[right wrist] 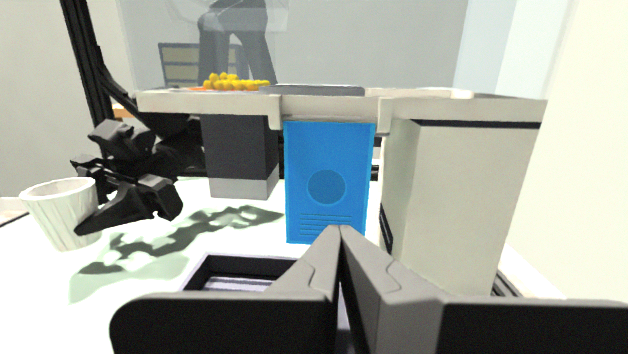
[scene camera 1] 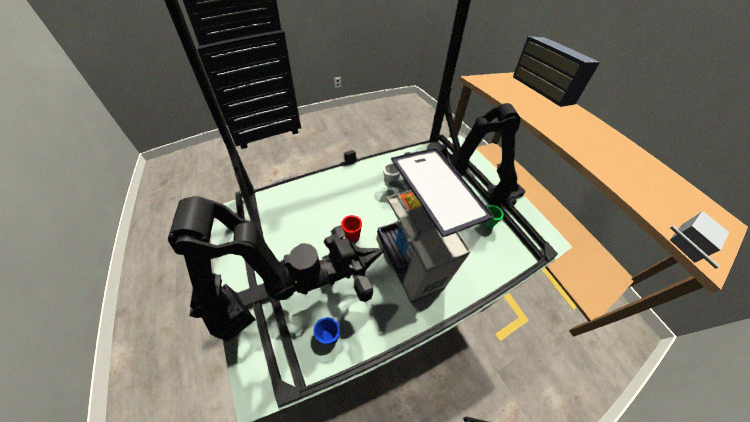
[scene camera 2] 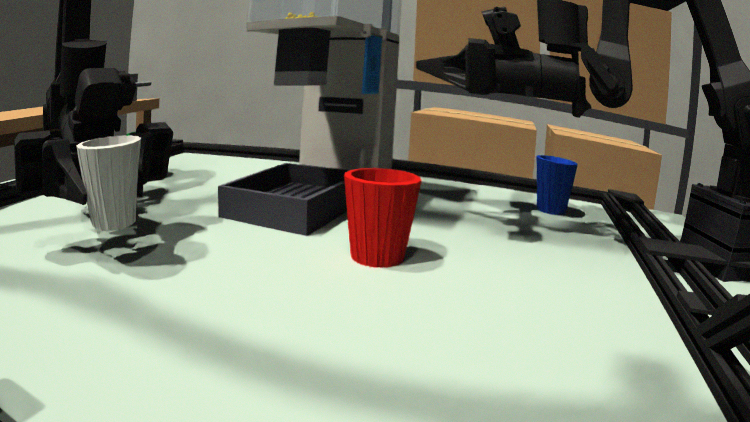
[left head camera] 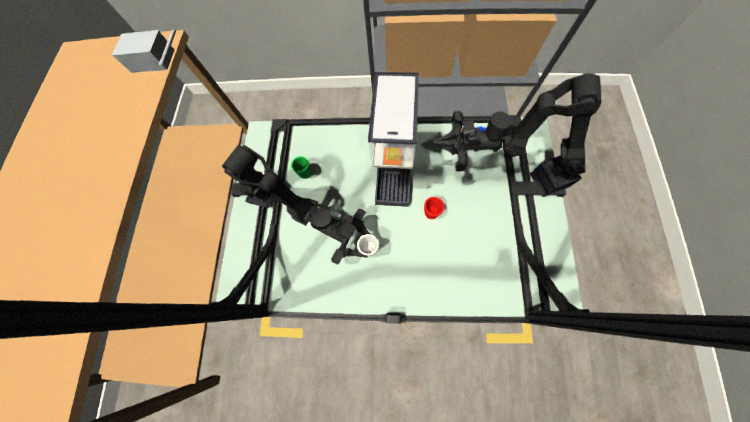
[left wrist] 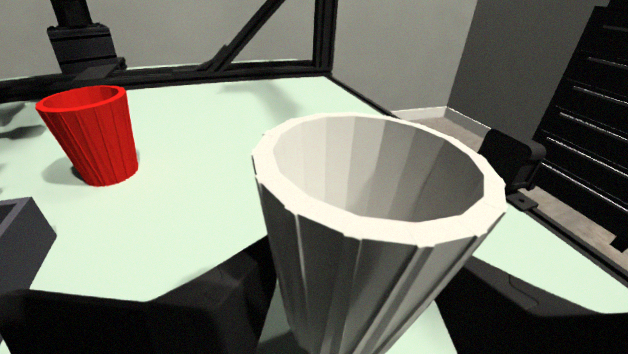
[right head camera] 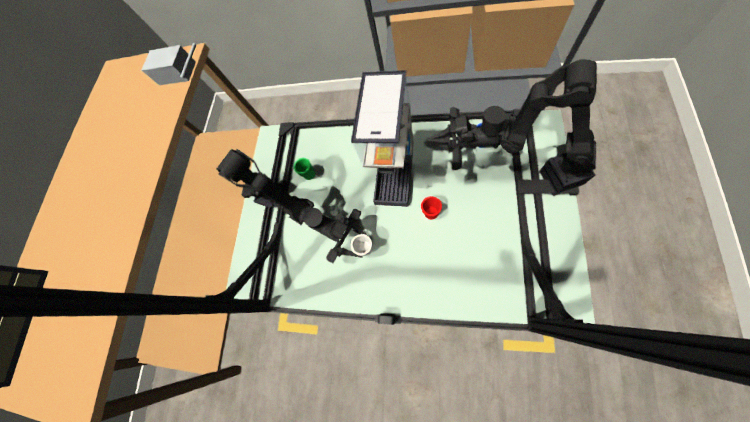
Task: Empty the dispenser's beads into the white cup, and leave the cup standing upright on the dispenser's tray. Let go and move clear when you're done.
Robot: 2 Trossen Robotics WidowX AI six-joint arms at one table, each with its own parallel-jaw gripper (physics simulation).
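The white cup is roughly upright, a little above the table, left of and in front of the tray in the head views. My left gripper is shut on its sides; no beads show inside. The dispenser stands at the back middle, with yellow beads on its upper shelf and a blue panel on its side. Its dark tray holds no cup. My right gripper is shut and empty, its tips pointing at the blue panel.
A red cup stands right of the tray's front in the head views. A green cup stands at the back left there. A blue cup stands near the right arm. Black frame rails edge the table.
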